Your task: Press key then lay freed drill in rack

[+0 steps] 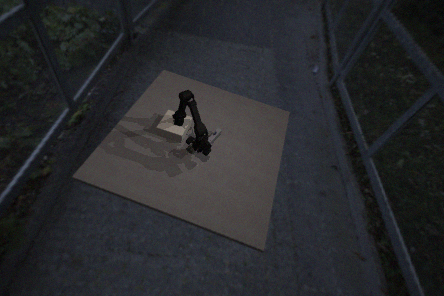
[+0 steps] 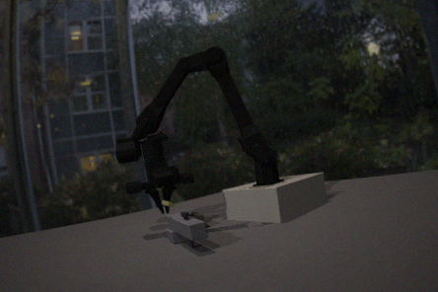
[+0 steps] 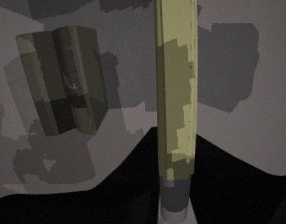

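The olive rack is 50 mm to the left of my gripper tip, 50 mm behind it and 30 mm below it. Round my gripper tip: yellow drill: 30 mm to the left, 30 mm above, 10 mm ahead; dark key: 200 mm to the left, 100 mm ahead; grey block: 170 mm to the left, 90 mm ahead, 10 mm below.
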